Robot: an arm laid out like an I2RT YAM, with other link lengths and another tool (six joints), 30 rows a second.
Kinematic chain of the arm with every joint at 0, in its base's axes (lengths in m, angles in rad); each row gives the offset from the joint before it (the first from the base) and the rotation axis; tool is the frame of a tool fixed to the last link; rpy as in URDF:
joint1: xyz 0 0 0.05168 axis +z
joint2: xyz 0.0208 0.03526 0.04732 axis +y
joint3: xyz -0.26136 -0.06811 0 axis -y
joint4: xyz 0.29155 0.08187 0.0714 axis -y
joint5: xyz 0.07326 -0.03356 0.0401 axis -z
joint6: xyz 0.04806 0 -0.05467 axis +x
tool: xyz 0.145 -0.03 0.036 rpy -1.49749 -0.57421 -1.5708
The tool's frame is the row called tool.
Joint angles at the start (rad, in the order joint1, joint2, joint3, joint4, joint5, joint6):
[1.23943 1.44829 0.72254 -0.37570 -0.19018 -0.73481]
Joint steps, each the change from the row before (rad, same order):
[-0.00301 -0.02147 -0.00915 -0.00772 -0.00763 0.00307]
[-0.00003 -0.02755 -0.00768 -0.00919 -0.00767 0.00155]
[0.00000 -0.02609 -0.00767 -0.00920 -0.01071 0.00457]
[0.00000 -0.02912 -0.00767 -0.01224 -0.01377 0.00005]
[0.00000 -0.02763 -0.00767 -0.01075 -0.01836 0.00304]
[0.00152 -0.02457 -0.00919 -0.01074 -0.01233 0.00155]
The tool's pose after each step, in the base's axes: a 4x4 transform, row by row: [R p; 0 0 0 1], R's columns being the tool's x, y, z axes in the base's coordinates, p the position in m. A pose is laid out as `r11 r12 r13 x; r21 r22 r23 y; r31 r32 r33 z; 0 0 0 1`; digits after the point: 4 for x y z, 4 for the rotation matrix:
0.5320 0.8408 -0.1006 0.0788; 0.7491 -0.4119 0.5188 0.3948; 0.3947 -0.3514 -0.8490 0.0023; 0 0 0 1
0.5318 0.8403 -0.1049 0.0768; 0.7454 -0.4057 0.5289 0.3932; 0.4019 -0.3595 -0.8422 0.0083; 0 0 0 1
0.5343 0.8378 -0.1123 0.0743; 0.7413 -0.4006 0.5385 0.3914; 0.4062 -0.3710 -0.8351 0.0138; 0 0 0 1
0.5329 0.8372 -0.1229 0.0708; 0.7396 -0.3903 0.5483 0.3893; 0.4110 -0.3831 -0.8272 0.0200; 0 0 0 1
0.5339 0.8343 -0.1377 0.0667; 0.7373 -0.3796 0.5588 0.3874; 0.4139 -0.3999 -0.8178 0.0260; 0 0 0 1
0.5332 0.8328 -0.1489 0.0628; 0.7375 -0.3713 0.5642 0.3847; 0.4146 -0.4106 -0.8121 0.0298; 0 0 0 1

